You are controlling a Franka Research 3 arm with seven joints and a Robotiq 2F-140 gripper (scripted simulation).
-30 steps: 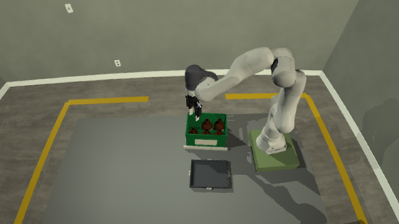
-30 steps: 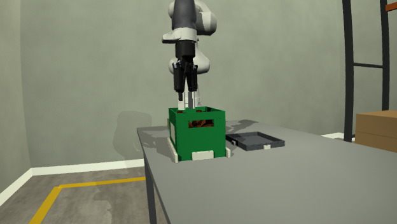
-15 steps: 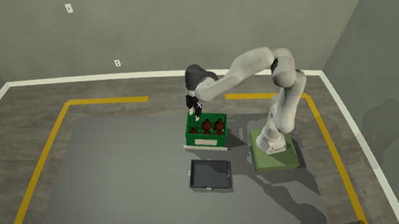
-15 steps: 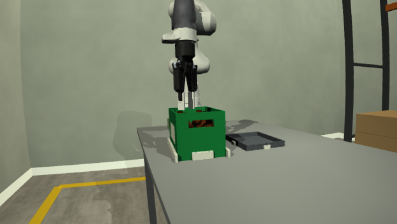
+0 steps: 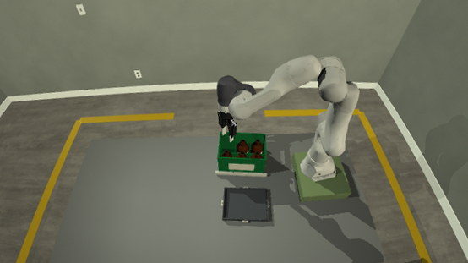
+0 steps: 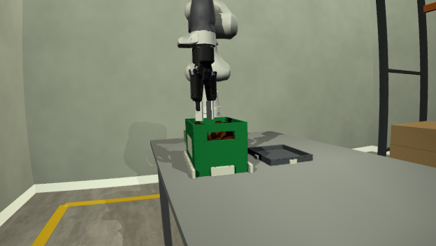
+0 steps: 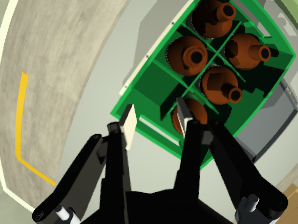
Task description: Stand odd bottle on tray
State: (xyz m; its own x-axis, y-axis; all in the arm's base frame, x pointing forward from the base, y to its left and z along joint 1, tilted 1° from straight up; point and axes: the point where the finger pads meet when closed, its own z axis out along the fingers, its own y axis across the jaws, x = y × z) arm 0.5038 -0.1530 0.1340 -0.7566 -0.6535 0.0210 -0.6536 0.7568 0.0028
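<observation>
Now: hand 80 mm past the green crate, 50 mm to the right of it and 130 mm above it. The rest, counted from my hand: dark grey tray (90 mm behind, 340 mm to the left, 200 mm below).
</observation>
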